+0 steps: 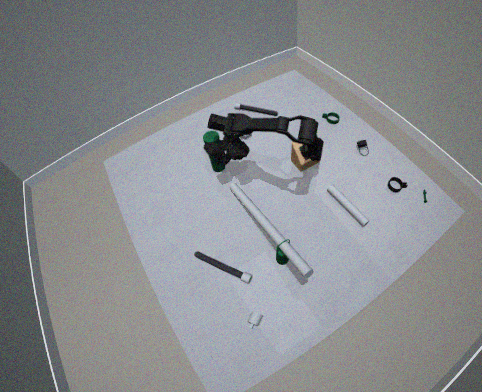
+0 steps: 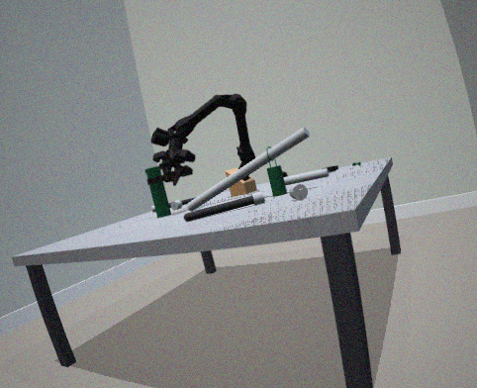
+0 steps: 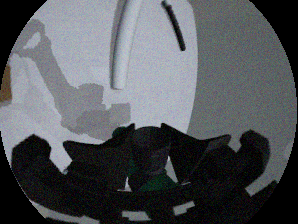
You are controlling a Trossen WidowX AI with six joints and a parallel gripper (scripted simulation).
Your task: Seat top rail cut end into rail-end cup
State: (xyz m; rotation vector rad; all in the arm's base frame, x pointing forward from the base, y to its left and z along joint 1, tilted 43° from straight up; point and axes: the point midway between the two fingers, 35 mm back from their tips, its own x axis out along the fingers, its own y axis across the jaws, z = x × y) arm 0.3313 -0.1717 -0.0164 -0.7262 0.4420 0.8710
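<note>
The rail-end cup lies 2 cm behind my gripper tip, 2 cm to the right of it and 3 cm above it. Also, from my gripper tip: small green post (2 cm ahead, 44 cm to the left, 2 cm below); short white pipe (33 cm behind, 43 cm to the left, 10 cm below).
</note>
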